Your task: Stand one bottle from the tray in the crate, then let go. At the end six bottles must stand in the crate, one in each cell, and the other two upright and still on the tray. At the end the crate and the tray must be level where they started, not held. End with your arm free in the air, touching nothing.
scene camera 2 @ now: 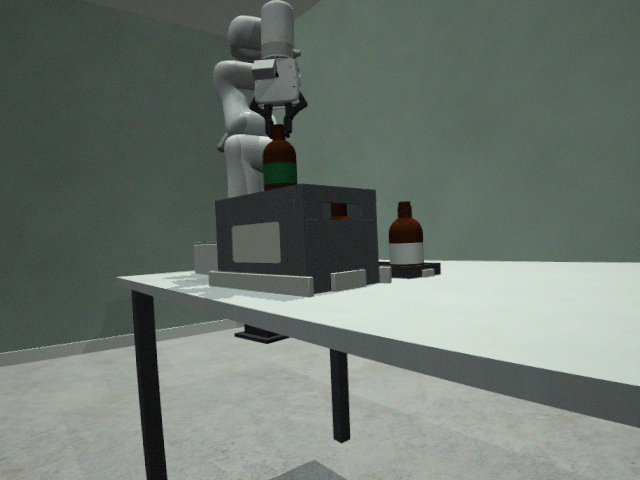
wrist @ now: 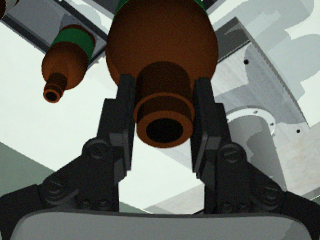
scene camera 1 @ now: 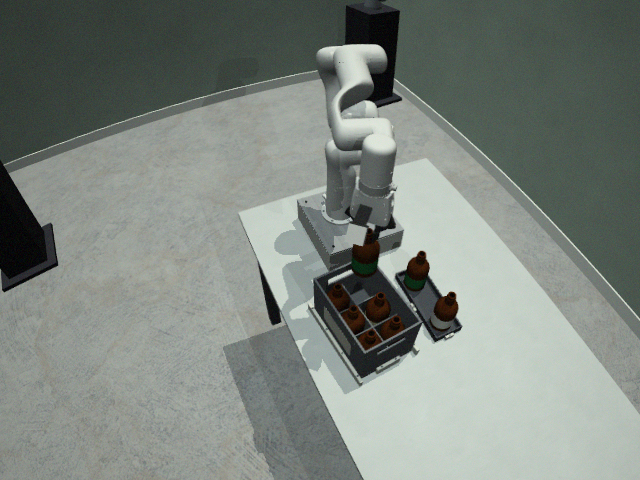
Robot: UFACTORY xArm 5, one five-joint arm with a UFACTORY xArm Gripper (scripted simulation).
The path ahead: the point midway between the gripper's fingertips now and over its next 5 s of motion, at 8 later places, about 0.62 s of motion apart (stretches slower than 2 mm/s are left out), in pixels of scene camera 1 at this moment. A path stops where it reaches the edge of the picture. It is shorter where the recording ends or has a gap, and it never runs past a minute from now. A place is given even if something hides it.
My gripper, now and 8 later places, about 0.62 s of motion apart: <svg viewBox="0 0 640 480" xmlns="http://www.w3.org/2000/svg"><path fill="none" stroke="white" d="M367 237L367 240L366 245L366 247L365 249L365 253L364 257L364 257L364 261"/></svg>
